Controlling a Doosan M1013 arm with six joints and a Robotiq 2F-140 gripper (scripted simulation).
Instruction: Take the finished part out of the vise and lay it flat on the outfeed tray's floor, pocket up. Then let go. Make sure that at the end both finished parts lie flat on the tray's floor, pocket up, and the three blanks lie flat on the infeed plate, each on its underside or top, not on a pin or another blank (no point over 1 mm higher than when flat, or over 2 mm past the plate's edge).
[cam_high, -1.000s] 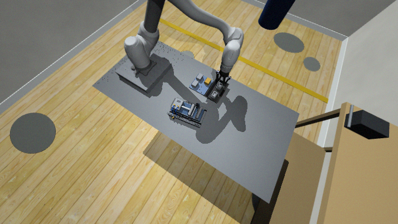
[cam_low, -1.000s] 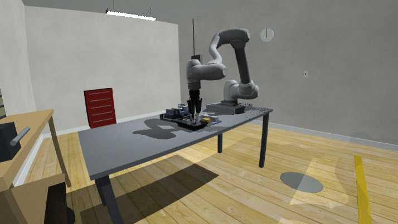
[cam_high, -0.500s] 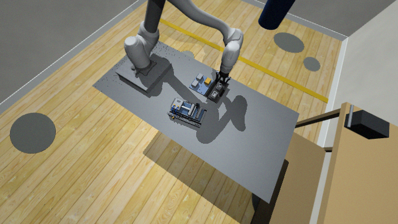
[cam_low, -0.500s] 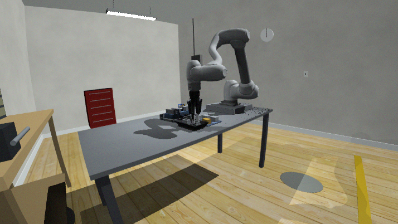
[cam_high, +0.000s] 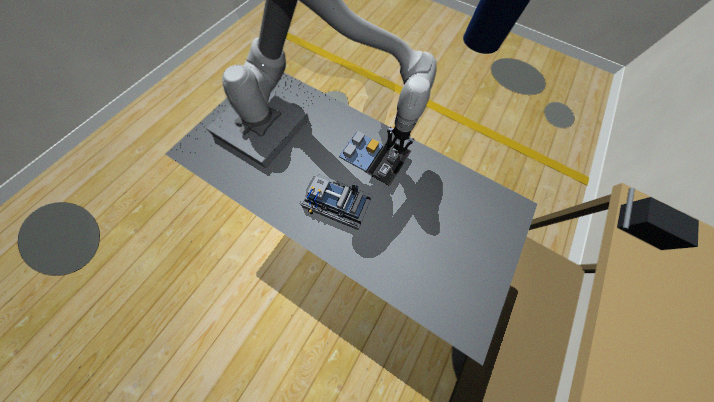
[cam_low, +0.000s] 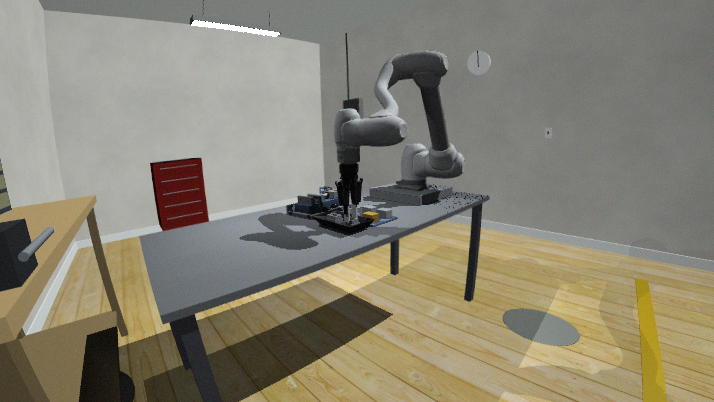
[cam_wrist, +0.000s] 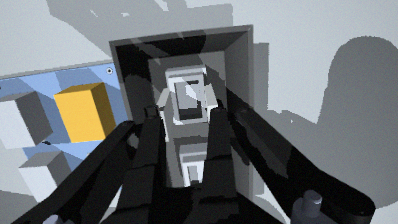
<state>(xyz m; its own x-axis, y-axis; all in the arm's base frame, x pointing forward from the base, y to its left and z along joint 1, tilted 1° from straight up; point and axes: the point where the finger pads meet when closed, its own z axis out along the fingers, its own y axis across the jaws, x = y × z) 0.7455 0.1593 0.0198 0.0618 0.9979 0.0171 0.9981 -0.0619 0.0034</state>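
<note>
The brass block lies 120 mm behind my hand and 40 mm below it. From my hand the other things lie so: blue fixture plate (170 mm behind, 70 mm below, 40 mm to the right); then grey block (220 mm behind, 80 mm to the right, 40 mm below).
</note>
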